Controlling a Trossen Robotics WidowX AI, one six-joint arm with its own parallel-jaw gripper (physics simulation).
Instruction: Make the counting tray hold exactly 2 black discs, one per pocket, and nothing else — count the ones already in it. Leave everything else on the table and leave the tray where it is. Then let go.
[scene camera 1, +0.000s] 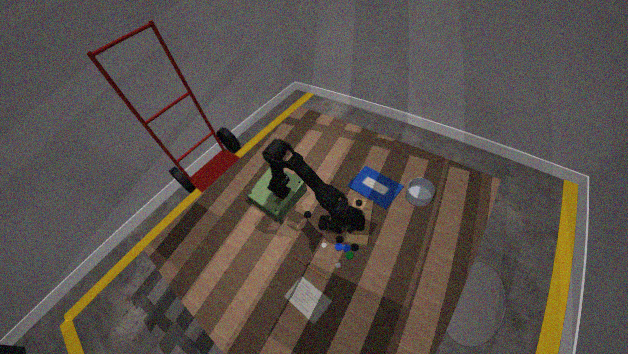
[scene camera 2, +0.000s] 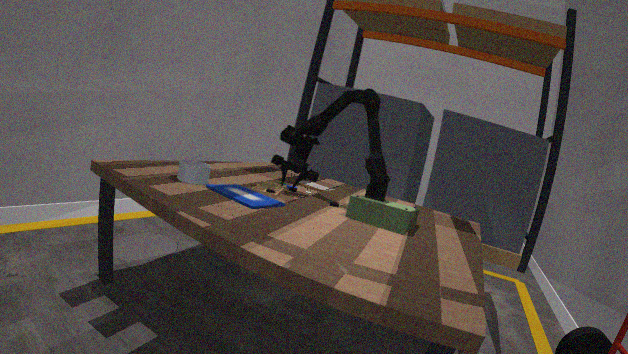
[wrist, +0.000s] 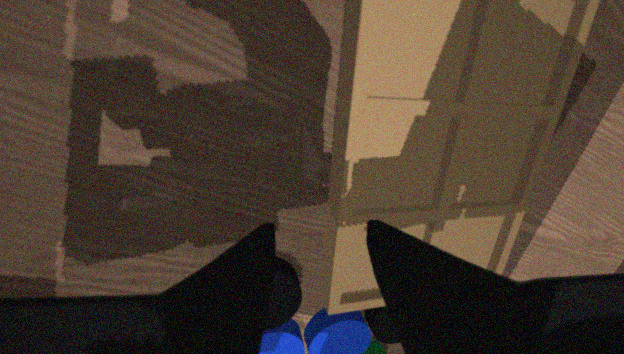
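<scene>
The tan counting tray (scene camera 1: 358, 240) (wrist: 345, 60) lies partly under the arm. A black disc (scene camera 1: 358, 203) (scene camera 2: 270, 190) sits in its far end; the arm hides other pockets. My gripper (scene camera 2: 289, 186) (wrist: 321, 232) points down, partly open and empty, over the tray's near-side wall. A black disc (wrist: 289, 290) (scene camera 1: 339, 239) shows beside the left finger in the wrist view, partly hidden by it. Another black disc (scene camera 1: 354, 247) lies near the tray's end, and one more black disc (scene camera 1: 307, 214) (scene camera 2: 334, 204) lies nearer the arm's base.
Two blue discs (scene camera 1: 339, 247) (wrist: 342, 332), a green disc (scene camera 1: 349, 255) (wrist: 375, 348) and white discs (scene camera 1: 324, 245) lie by the tray's end. A blue flat item (scene camera 1: 391, 194) (scene camera 2: 267, 202), a round container (scene camera 1: 420, 191) (scene camera 2: 194, 171) and a paper sheet (scene camera 1: 309, 299) are also on the table.
</scene>
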